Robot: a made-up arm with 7 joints.
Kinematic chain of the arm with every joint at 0, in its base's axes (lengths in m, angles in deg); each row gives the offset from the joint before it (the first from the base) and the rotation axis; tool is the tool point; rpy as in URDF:
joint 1: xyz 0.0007 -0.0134 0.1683 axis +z
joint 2: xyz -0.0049 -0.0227 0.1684 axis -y
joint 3: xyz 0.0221 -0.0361 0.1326 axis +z
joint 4: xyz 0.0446 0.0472 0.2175 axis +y
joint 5: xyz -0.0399 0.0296 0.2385 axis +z
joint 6: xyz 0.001 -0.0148 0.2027 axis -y
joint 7: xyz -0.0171 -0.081 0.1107 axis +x
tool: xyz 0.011 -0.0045 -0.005 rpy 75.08 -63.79 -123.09
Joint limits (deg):
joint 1: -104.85..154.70
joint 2: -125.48..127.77
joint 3: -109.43..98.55
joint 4: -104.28..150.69
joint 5: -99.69..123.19
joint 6: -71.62..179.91
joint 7: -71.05..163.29
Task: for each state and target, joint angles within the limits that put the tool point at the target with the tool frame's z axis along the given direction. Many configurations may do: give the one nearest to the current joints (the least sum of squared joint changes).
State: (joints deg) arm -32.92 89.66 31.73 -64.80 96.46 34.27 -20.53
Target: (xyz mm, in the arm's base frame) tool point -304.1 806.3 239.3 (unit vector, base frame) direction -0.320 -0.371 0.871
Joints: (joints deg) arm -82.53 88.95 73.69 -30.89 123.19 24.61 -2.74
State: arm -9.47 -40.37 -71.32 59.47 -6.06 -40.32 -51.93
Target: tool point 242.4 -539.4 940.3 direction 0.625 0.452 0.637
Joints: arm -3.52 -14.74 -74.88 48.84 -1.19 -52.93 -54.60
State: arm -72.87 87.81 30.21 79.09 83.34 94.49 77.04
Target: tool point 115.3 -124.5 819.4 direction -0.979 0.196 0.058
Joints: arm -79.36 51.61 23.45 105.27 83.71 84.22 74.04
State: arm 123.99 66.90 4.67 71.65 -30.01 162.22 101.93
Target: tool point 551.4 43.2 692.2 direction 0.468 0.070 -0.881
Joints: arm 153.74 83.23 -46.56 84.37 -69.14 179.91 137.23
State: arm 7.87 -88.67 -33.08 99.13 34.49 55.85 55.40
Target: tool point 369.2 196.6 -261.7 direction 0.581 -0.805 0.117
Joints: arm 25.59 -101.20 15.71 65.45 71.02 64.87 81.29
